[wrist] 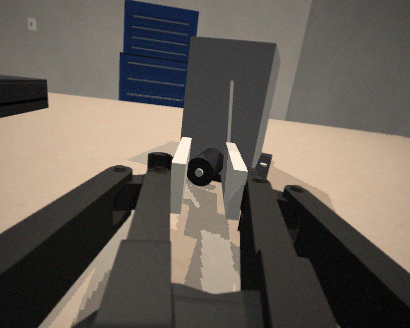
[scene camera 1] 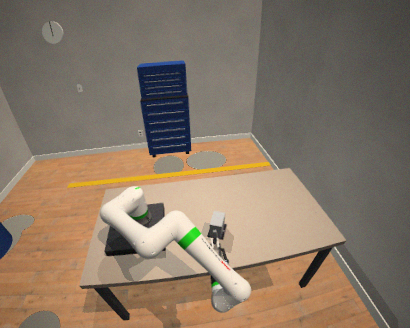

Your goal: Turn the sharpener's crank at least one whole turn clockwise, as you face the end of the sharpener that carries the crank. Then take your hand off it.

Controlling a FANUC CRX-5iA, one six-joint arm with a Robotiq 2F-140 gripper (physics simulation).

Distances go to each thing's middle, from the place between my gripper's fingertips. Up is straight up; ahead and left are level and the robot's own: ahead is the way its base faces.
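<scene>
The crank handle [wrist: 210,161] is 10 mm to the right of my gripper, and going by their middles, it is the nearest to my gripper of the things named here. As for the sharpener [wrist: 253,66], my gripper is 30 mm below it, 50 mm short of it and 60 mm to the right of it.
</scene>
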